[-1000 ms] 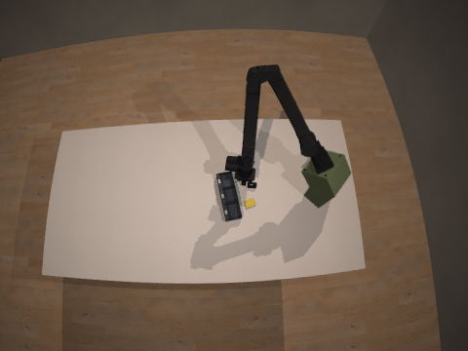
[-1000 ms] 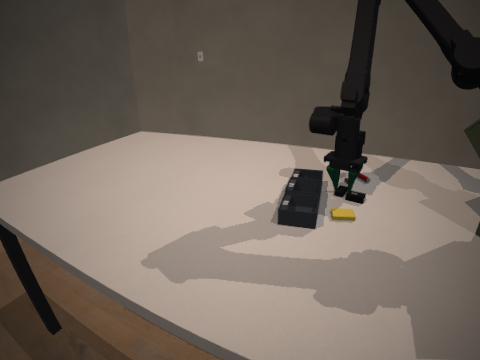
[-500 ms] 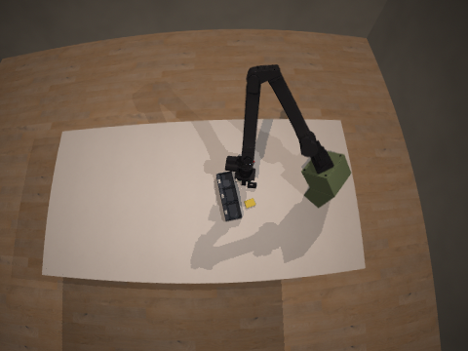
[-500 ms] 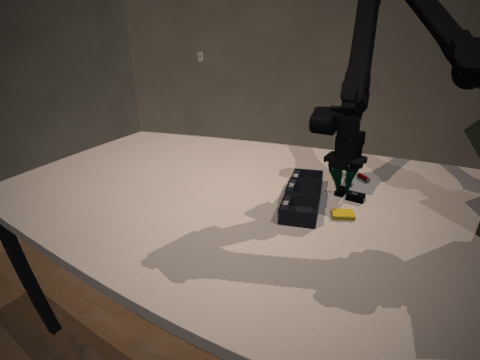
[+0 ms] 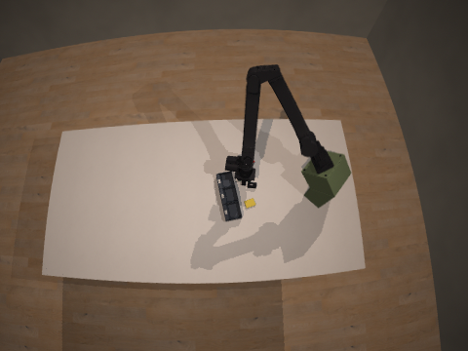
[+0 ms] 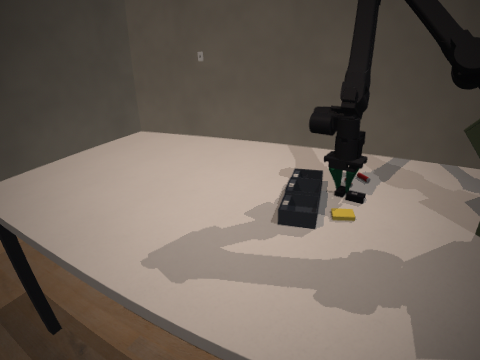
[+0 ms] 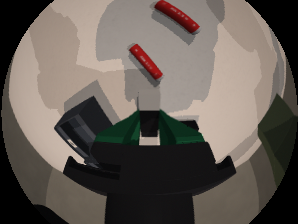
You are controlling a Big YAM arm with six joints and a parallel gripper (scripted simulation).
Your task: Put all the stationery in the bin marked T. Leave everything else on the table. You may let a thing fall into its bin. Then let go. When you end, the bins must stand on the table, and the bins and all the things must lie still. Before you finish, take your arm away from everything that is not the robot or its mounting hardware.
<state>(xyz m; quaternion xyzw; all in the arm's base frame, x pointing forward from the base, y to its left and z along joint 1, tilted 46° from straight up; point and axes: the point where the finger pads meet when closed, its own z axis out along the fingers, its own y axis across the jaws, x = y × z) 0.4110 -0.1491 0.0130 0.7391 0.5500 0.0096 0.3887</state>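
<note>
Right now my hand is 11 cm short of the three joined bins, 6 cm to the right of it and 1 cm below it. Also, from my hand: black item (right at my hand); then yellow block (2 cm ahead, 13 cm to the left, 1 cm below).
</note>
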